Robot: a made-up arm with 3 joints. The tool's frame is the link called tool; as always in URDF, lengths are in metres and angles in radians. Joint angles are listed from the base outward. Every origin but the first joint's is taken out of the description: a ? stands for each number. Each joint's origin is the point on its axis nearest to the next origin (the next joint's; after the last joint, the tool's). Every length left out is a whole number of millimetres.
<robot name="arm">
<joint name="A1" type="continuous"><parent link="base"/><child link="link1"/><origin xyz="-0.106 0.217 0.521" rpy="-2.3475 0.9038 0.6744"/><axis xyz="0 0 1"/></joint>
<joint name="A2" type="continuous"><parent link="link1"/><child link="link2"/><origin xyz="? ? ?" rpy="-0.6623 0.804 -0.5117"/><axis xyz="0 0 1"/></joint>
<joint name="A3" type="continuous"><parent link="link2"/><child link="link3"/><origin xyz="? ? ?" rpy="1.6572 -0.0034 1.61"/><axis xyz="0 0 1"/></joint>
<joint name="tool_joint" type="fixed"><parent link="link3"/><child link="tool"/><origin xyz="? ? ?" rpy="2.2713 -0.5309 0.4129"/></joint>
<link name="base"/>
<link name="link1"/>
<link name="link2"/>
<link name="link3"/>
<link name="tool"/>
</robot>
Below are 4 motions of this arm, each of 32 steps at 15 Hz.
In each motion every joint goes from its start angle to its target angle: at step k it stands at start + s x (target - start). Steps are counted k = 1, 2, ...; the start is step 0. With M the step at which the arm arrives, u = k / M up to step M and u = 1 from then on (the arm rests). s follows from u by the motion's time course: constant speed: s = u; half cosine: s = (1 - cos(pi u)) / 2; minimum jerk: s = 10 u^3 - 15 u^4 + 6 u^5.
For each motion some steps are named. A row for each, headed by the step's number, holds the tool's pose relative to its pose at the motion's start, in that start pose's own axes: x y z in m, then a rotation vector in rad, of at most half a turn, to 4 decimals.
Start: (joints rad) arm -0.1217 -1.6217 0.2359
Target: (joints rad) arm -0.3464 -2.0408 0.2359
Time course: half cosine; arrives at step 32
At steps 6, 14, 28, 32:
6: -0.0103 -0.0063 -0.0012 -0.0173 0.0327 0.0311
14: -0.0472 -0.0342 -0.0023 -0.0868 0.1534 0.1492
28: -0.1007 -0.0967 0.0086 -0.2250 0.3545 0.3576
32: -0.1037 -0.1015 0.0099 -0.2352 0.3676 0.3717

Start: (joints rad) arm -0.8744 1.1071 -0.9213
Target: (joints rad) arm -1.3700 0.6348 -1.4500
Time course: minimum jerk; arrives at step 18
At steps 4, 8, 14, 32:
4: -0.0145 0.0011 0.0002 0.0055 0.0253 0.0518
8: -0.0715 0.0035 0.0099 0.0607 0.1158 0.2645
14: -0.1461 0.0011 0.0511 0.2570 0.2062 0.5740
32: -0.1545 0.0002 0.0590 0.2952 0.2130 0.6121

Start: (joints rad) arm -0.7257 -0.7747 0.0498
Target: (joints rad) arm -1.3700 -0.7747 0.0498
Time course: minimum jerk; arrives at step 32
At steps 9, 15, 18, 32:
9: -0.0106 0.0024 0.0075 0.0504 0.0486 0.0561
15: -0.0327 0.0042 0.0258 0.1599 0.1541 0.1778
18: -0.0445 0.0031 0.0374 0.2230 0.2150 0.2481
32: -0.0674 -0.0048 0.0647 0.3620 0.3491 0.4027

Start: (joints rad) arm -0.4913 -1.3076 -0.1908
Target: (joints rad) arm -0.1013 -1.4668 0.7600
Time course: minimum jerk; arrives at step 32
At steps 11, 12, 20, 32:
11: -0.0033 0.0149 0.0057 0.0628 0.1535 -0.1771
12: -0.0034 0.0183 0.0071 0.0777 0.1859 -0.2173
20: 0.0087 0.0473 0.0200 0.2330 0.4543 -0.5980
32: 0.0259 0.0608 0.0272 0.3486 0.5952 -0.8426

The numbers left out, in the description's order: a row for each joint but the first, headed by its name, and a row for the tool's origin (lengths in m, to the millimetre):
A2: -0.055 0.105 0
A3: 0.208 -0.065 0
tool: -0.088 -0.002 0

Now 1 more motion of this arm.
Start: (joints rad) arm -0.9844 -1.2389 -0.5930
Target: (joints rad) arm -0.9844 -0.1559 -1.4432
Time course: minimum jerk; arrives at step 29
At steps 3, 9, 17, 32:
3: 0.0028 -0.0007 -0.0009 -0.0061 -0.0116 -0.0033
9: 0.0525 -0.0172 -0.0133 -0.1255 -0.2108 -0.0645
17: 0.1771 -0.1055 -0.0013 -0.5768 -0.6881 -0.2670
32: 0.2263 -0.1904 0.0457 -0.9792 -0.9137 -0.4340

